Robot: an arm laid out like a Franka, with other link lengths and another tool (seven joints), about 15 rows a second.
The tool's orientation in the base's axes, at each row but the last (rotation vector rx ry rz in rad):
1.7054, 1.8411, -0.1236
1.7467, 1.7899, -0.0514
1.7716, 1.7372, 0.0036
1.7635, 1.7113, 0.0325
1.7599, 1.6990, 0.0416
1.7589, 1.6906, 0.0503
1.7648, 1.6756, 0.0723
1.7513, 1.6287, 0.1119
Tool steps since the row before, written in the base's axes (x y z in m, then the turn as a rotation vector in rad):
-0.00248, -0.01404, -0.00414, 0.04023, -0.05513, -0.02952
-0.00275, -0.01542, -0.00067, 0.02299, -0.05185, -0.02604
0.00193, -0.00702, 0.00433, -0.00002, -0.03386, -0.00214
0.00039, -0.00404, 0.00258, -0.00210, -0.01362, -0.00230
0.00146, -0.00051, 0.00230, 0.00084, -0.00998, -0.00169
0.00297, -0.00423, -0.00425, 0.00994, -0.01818, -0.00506
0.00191, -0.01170, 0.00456, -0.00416, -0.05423, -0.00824
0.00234, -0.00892, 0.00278, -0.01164, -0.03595, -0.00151
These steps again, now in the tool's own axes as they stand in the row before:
-0.01025, -0.00597, 0.00893, -0.03250, 0.01853, 0.06426
-0.01360, -0.00463, 0.00627, -0.03248, 0.00456, 0.05310
-0.00790, 0.00301, 0.00047, -0.02941, -0.00392, 0.01645
-0.00465, 0.00121, -0.00005, -0.01151, -0.00409, 0.00678
-0.00121, 0.00234, -0.00086, -0.00808, -0.00093, 0.00608
-0.00154, 0.00014, 0.00651, -0.01261, 0.00464, 0.01656
-0.01205, 0.00309, 0.00255, -0.04598, -0.01173, 0.02782
-0.00864, 0.00287, 0.00314, -0.03380, -0.01297, 0.01092

